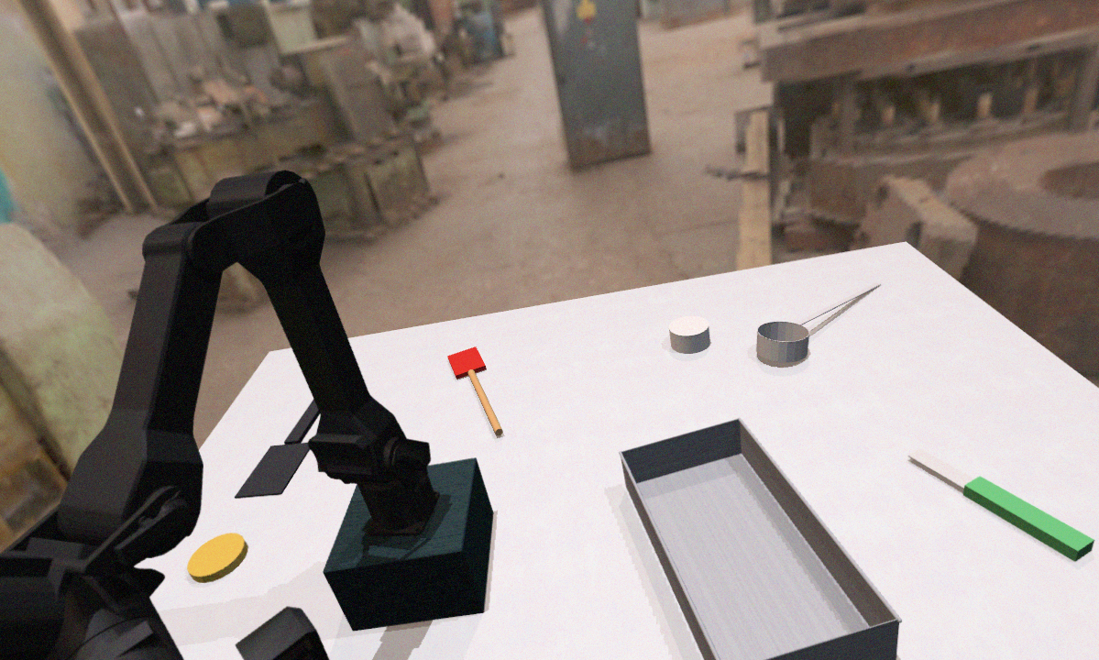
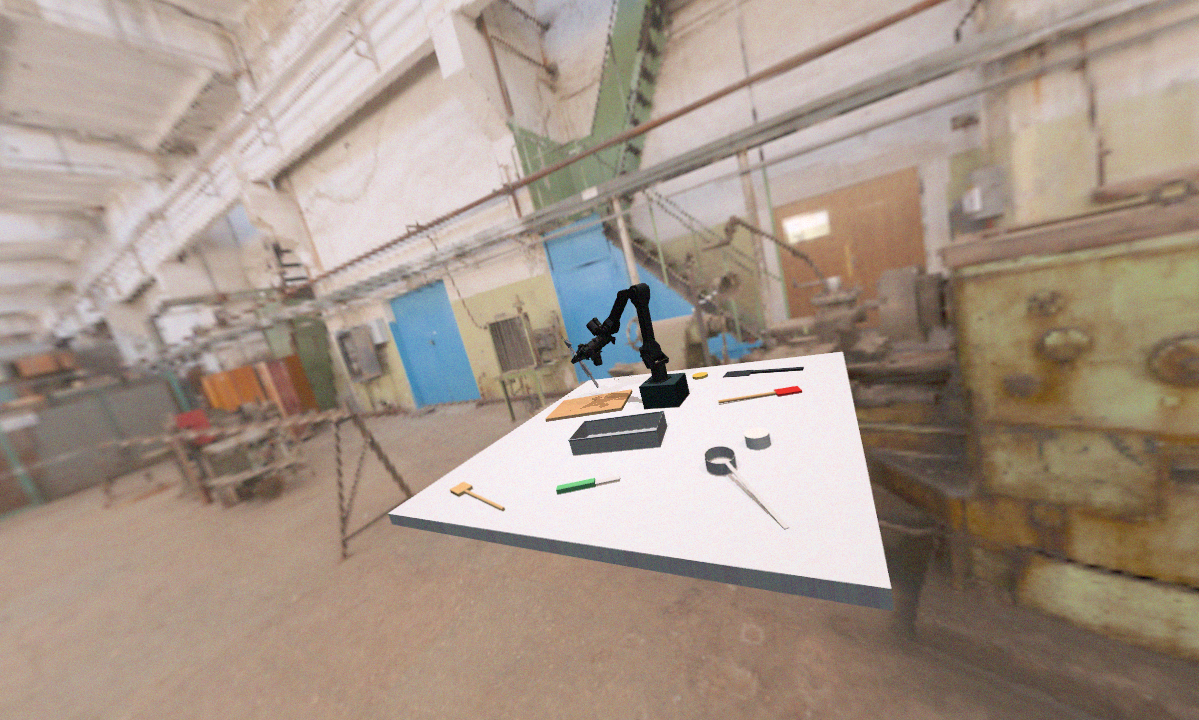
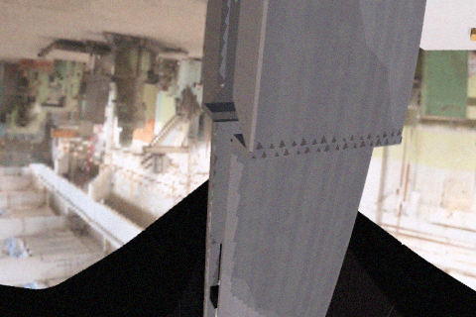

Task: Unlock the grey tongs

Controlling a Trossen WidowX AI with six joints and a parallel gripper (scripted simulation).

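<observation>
Now: the wooden board 220 mm below my gripper tip, 30 mm behind it and 10 mm to the left of it. From my gripper tip the other things lie so: yellow disc: 400 mm behind, 390 mm to the left, 210 mm below; then black spatula: 640 mm to the left, 430 mm behind, 220 mm below; then grey roasting tin: 410 mm to the left, 250 mm ahead, 200 mm below.
</observation>
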